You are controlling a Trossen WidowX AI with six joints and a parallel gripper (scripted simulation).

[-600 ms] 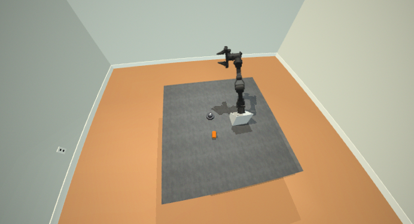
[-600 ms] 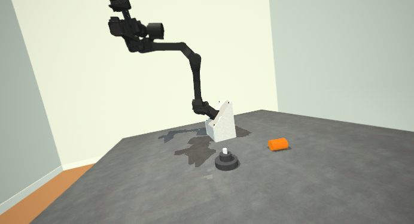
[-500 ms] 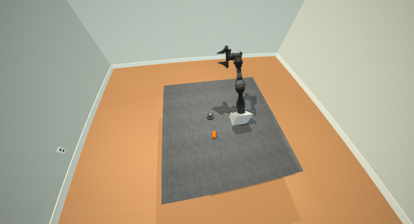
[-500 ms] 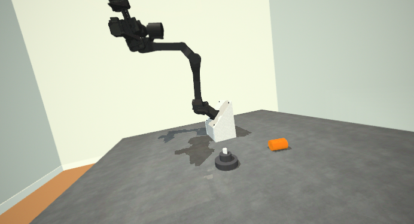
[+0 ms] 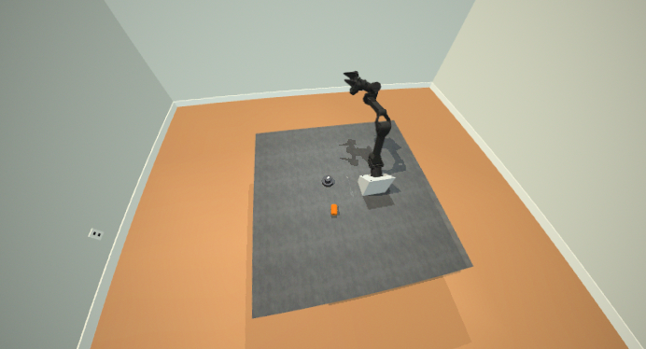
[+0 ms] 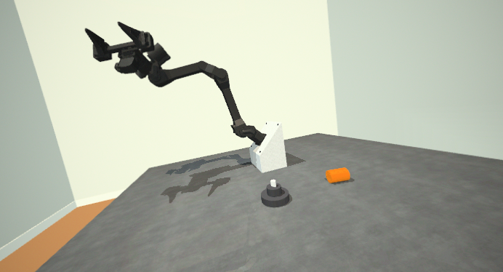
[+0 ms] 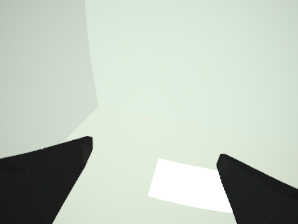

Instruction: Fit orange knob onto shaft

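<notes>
My gripper tip is now 600 mm to the right of the orange knob, 550 mm above it and 170 mm short of it. Also, from my gripper tip: round pedestal (540 mm below, 390 mm to the left, 160 mm ahead).
</notes>
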